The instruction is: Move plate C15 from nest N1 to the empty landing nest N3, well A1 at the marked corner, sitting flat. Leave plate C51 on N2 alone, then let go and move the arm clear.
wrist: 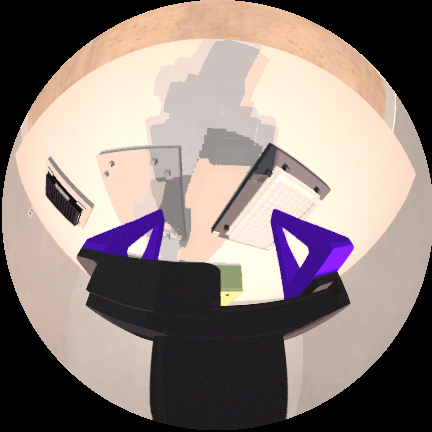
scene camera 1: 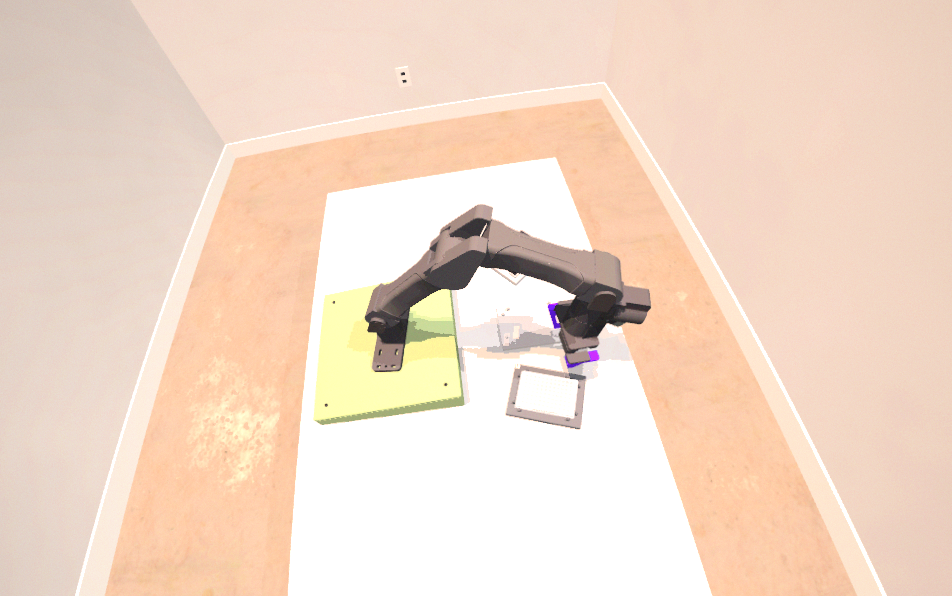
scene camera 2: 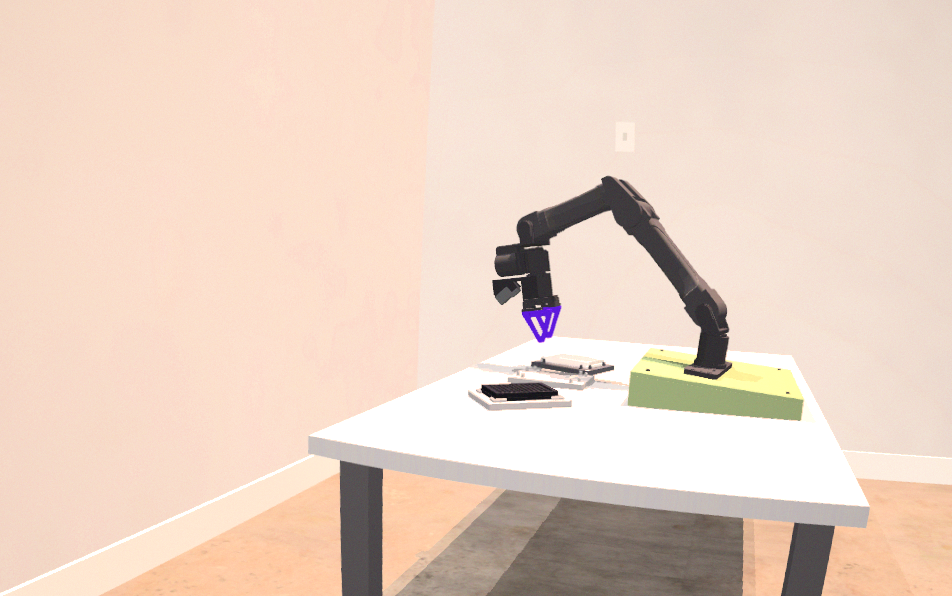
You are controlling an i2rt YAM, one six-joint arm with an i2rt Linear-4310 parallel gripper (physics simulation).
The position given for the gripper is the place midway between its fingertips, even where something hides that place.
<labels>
gripper: wrist 217, 214; scene camera 1 563, 346; scene camera 2 545, 340
</labels>
